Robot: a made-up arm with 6 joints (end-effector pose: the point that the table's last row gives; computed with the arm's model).
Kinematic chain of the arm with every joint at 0, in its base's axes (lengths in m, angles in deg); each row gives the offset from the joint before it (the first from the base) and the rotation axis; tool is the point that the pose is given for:
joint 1: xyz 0 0 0.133 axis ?
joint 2: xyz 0 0.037 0 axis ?
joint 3: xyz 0 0 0.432 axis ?
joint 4: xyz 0 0 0.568 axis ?
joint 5: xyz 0 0 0 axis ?
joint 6: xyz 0 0 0.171 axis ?
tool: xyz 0 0 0
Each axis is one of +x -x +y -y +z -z.
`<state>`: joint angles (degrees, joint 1 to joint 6).
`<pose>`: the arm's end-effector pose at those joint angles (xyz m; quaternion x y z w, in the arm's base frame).
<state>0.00 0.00 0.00 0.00 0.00 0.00</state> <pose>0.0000 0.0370 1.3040 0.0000 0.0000 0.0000 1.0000</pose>
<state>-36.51 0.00 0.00 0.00 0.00 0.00</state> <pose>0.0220 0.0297 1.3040 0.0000 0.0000 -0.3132 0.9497</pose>
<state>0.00 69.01 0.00 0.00 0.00 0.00</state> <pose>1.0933 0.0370 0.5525 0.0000 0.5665 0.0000 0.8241</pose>
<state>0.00 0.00 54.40 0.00 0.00 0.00</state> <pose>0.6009 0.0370 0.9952 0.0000 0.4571 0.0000 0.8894</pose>
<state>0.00 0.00 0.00 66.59 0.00 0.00</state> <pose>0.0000 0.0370 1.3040 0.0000 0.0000 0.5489 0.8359</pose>
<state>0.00 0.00 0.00 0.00 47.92 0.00</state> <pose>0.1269 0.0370 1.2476 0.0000 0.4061 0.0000 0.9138</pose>
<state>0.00 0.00 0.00 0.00 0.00 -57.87</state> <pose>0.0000 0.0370 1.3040 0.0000 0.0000 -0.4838 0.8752</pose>
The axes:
joint 1: +z
joint 2: +y
joint 3: +y
joint 4: +z
joint 5: +y
joint 6: +z

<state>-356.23 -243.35 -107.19 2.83 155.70 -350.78</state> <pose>0.5194 0.0748 0.3342 0.0235 0.9913 0.0217 0.1275</pose>
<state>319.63 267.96 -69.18 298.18 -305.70 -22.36</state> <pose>-0.5953 0.3940 -0.4935 0.3753 -0.7574 -0.1321 0.5177</pose>
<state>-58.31 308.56 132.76 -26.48 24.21 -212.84</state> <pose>0.2084 -0.3266 0.4495 0.7801 -0.0641 0.2686 0.5615</pose>
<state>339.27 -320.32 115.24 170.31 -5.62 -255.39</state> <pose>0.5487 -0.1711 -0.2101 -0.5232 0.8351 -0.1402 0.0959</pose>
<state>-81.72 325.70 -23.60 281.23 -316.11 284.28</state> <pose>-0.1961 0.7968 0.8768 -0.4868 0.1199 0.8306 0.2424</pose>
